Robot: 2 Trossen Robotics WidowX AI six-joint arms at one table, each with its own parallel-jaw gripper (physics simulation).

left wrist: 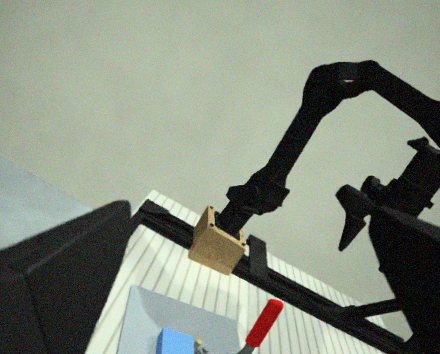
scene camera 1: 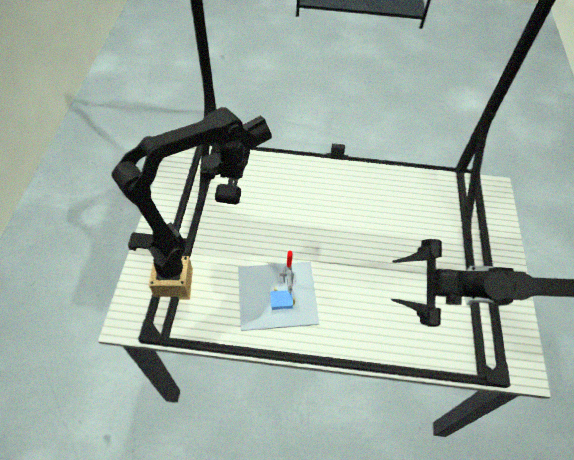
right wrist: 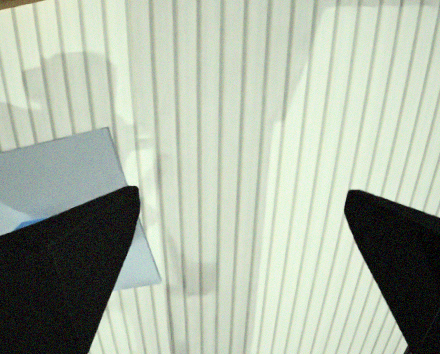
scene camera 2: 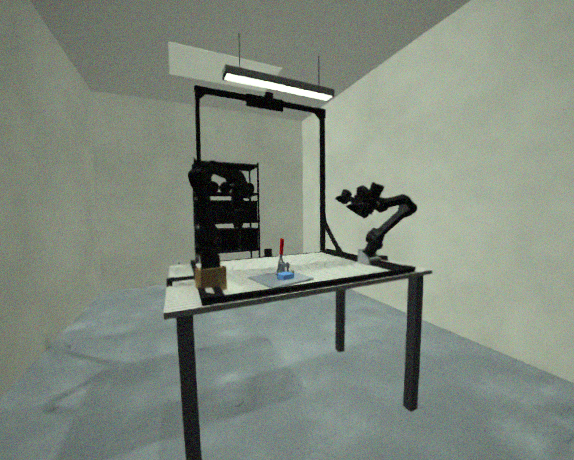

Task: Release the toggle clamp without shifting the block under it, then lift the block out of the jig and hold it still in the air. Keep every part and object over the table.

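Frame: origin at the left arm's base, x ahead, y left, z up, level; millimetres.
Where they show: left gripper, fingertip midpoint: point(left wrist: 251, 216) point(scene camera 1: 392, 280) point(scene camera 2: 341, 202); right gripper, fingertip midpoint: point(left wrist: 360, 260) point(right wrist: 244, 199) point(scene camera 2: 237, 229); left arm's base at its link origin: point(scene camera 2: 369, 253); right arm's base at its link origin: point(left wrist: 226, 226) point(scene camera 1: 169, 270) point(scene camera 2: 210, 267).
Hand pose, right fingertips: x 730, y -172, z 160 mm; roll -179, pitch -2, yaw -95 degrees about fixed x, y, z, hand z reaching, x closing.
Things, the pixels of their centre, and the offset from my right fingertips. "pt": a spot on its surface instead.
- toggle clamp's red handle at a spot on its surface: point(left wrist: 265, 322) point(scene camera 1: 291, 258) point(scene camera 2: 283, 245) pt 168 mm left, 165 mm back, 70 mm down
- blue block at the middle of its body: point(right wrist: 44, 243) point(scene camera 1: 281, 299) point(scene camera 2: 285, 275) 232 mm left, 142 mm back, 198 mm down
- grey plate at the middle of its body: point(right wrist: 68, 221) point(scene camera 1: 277, 297) point(scene camera 2: 280, 281) 209 mm left, 129 mm back, 229 mm down
The toggle clamp's red handle point(scene camera 1: 290, 259) point(scene camera 2: 282, 246) point(left wrist: 265, 322) stands upright behind the blue block point(scene camera 1: 281, 300) point(scene camera 2: 285, 275) point(left wrist: 175, 342) point(right wrist: 29, 223). Both are on a grey plate point(scene camera 1: 252, 312) point(scene camera 2: 260, 278) point(left wrist: 131, 320) point(right wrist: 60, 162); small yellowish pieces show at the block's edges. Whether the clamp's tip presses on the block is too small to tell. My left gripper point(scene camera 1: 393, 280) is open and empty, well to the right of the plate. My right gripper point(scene camera 1: 228, 194) point(right wrist: 244, 199) is open and empty, pointing down above the table, up and left of the clamp in scene camera 1.
A wooden base block point(scene camera 1: 170, 290) point(scene camera 2: 211, 278) point(left wrist: 215, 252) carries the right arm at the table's left. Black frame rails point(scene camera 1: 320, 362) run along the table edges, with tall posts point(scene camera 1: 202, 55) point(scene camera 2: 322, 180) rising at the back. A shelf rack point(scene camera 2: 258, 215) stands behind the table.
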